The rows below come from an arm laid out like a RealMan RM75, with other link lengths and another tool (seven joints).
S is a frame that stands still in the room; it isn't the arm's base.
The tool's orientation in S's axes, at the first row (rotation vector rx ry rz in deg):
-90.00 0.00 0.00
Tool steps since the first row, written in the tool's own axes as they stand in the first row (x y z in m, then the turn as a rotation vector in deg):
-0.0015 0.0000 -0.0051 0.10 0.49 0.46
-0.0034 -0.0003 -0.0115 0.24 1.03 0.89
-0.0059 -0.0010 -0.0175 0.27 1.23 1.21
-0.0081 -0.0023 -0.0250 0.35 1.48 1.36
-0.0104 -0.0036 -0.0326 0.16 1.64 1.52
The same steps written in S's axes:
-0.0015 -0.0051 0.0000 0.10 0.46 -0.49
-0.0034 -0.0115 0.0003 0.24 0.89 -1.03
-0.0059 -0.0175 0.0010 0.27 1.21 -1.23
-0.0081 -0.0250 0.0023 0.35 1.36 -1.48
-0.0104 -0.0326 0.0036 0.16 1.52 -1.64

